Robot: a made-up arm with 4 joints.
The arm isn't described. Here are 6 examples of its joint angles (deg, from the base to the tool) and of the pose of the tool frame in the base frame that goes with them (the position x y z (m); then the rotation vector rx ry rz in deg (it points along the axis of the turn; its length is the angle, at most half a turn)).
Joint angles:
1: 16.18 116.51 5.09 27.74
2: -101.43 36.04 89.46 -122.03
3: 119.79 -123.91 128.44 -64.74
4: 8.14 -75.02 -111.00 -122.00
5: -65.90 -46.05 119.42 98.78
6: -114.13 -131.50 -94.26 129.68
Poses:
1: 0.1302 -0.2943 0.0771 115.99 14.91 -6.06
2: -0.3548 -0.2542 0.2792 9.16 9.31 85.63
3: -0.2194 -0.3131 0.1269 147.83 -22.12 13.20
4: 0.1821 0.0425 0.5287 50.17 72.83 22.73
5: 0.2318 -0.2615 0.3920 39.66 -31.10 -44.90
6: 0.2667 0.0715 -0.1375 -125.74 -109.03 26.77
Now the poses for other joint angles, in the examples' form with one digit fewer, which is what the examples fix.
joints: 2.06 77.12 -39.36 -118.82
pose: -0.131 -0.537 -0.087 82.6 -60.4 120.9
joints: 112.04 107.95 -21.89 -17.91
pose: 0.021 -0.341 0.112 37.8 -70.2 122.0
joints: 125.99 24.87 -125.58 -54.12
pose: -0.274 -0.258 0.240 -14.0 6.7 74.0
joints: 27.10 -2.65 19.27 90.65
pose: 0.044 -0.412 0.401 34.4 -38.2 -85.4
